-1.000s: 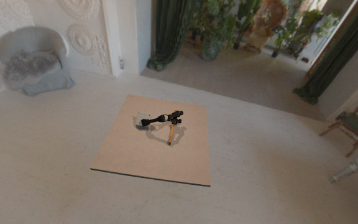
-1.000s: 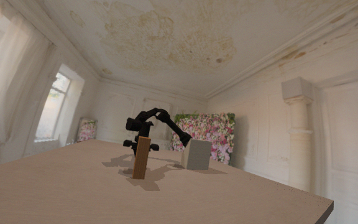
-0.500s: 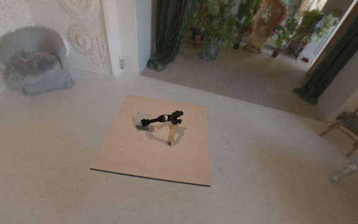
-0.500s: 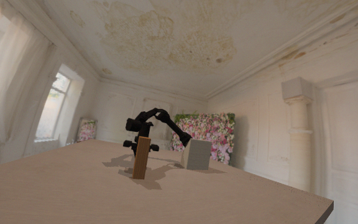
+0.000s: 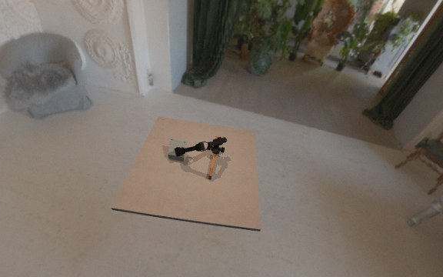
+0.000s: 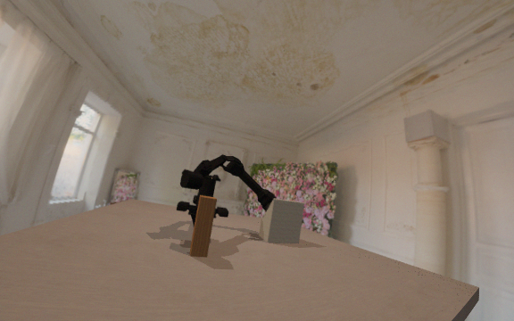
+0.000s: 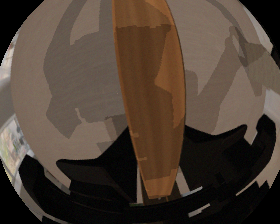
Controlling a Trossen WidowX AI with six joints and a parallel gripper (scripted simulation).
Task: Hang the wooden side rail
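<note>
The wooden headboard post lies 110 mm to the left of my gripper tip and 50 mm above it.
</note>
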